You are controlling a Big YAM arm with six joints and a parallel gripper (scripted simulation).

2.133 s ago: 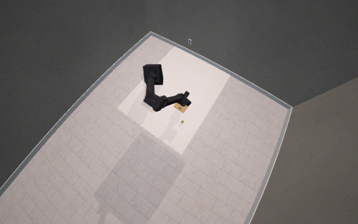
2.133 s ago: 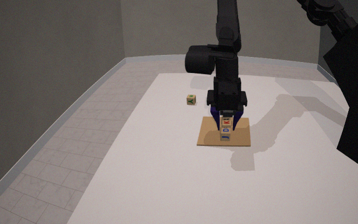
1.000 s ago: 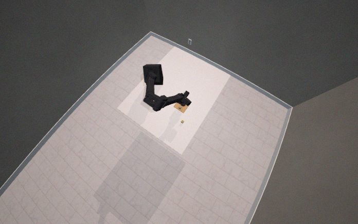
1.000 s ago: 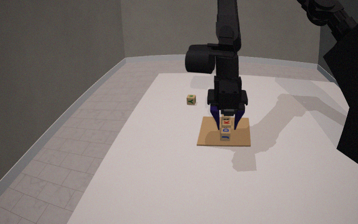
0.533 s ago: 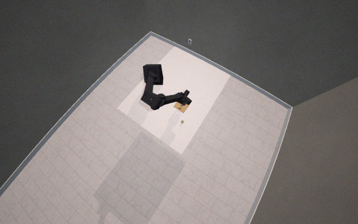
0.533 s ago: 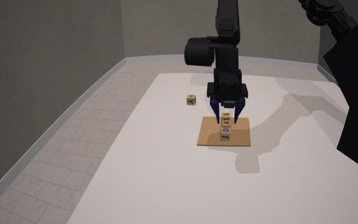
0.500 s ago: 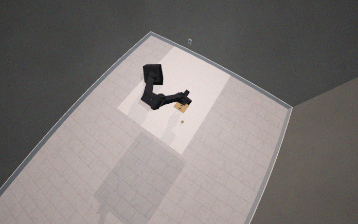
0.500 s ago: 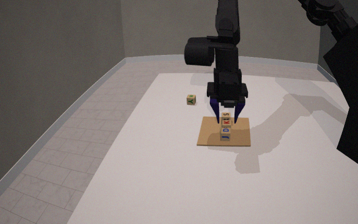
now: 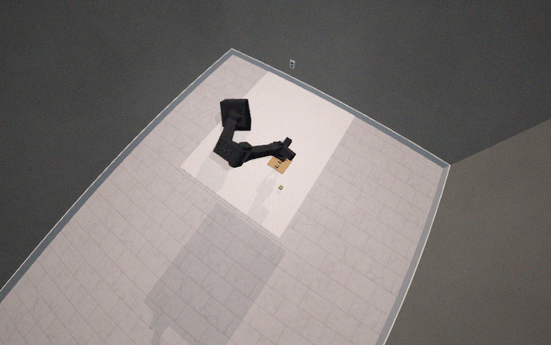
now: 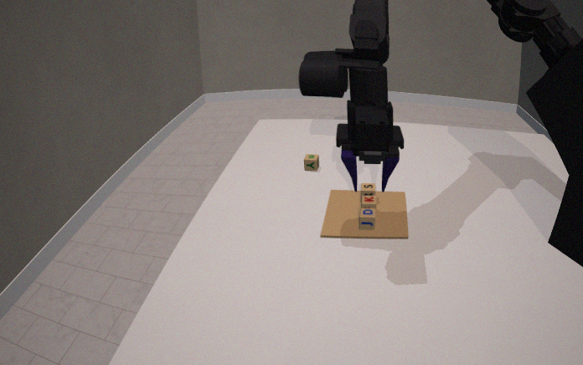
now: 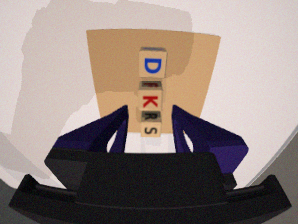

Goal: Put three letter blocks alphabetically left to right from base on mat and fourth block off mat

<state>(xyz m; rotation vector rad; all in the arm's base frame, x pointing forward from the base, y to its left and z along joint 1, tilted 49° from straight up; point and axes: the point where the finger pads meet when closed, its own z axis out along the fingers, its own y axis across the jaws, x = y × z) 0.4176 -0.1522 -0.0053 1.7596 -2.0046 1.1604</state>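
The mat lies 50 mm below my hand. From my hand the other things lie so: letter block: 40 mm to the right, 40 mm below, 10 mm behind.
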